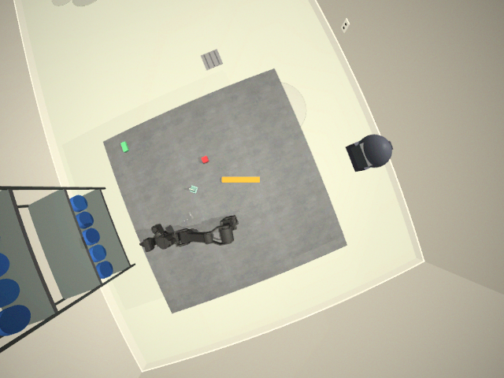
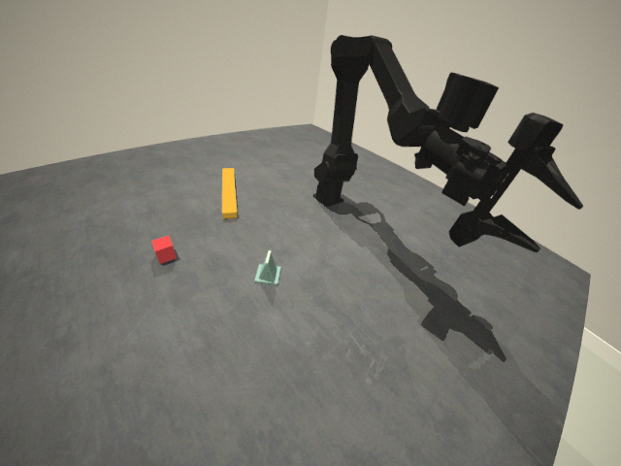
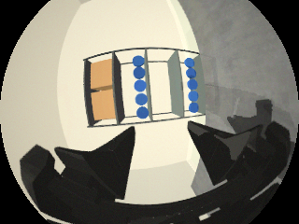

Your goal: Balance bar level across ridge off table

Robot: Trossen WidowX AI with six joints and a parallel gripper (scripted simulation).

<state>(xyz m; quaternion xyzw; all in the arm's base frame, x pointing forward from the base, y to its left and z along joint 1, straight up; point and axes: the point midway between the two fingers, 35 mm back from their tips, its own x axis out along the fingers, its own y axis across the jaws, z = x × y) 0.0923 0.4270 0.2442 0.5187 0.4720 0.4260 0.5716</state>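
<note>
The bar is 13 cm ahead of my gripper tip, 61 cm to the right of it and 23 cm below it. From my gripper tip the other things lie so: green block 64 cm ahead, 4 cm to the left, 23 cm below; then red cube 34 cm ahead, 45 cm to the right, 22 cm below.
</note>
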